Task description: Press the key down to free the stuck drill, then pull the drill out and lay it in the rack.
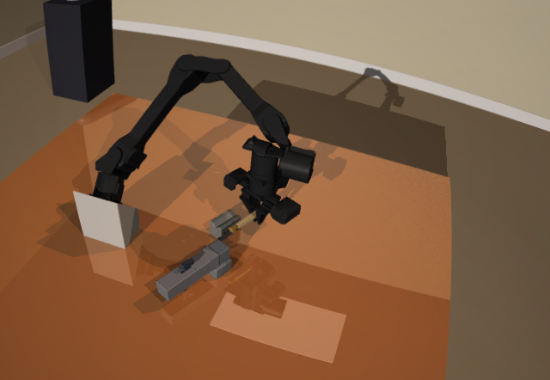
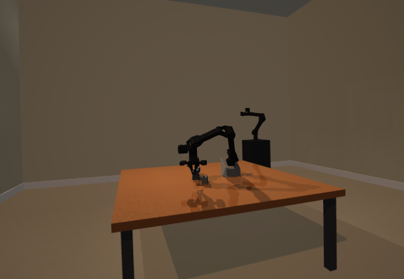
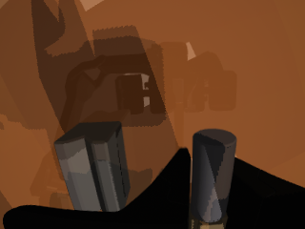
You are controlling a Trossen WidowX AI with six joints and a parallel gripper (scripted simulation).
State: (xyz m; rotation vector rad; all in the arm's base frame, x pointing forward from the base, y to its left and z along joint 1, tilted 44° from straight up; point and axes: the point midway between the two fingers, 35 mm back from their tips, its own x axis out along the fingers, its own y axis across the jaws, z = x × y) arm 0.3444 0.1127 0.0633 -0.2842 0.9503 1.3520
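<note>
My gripper tip is now 4 cm to the left of the drill, 3 cm below it and 2 cm past it. Round my gripper tip: grey housing 18 cm to the right, 8 cm behind, 2 cm below; rack 8 cm behind, 4 cm below; dark key 21 cm to the right, 9 cm behind, 1 cm below.
</note>
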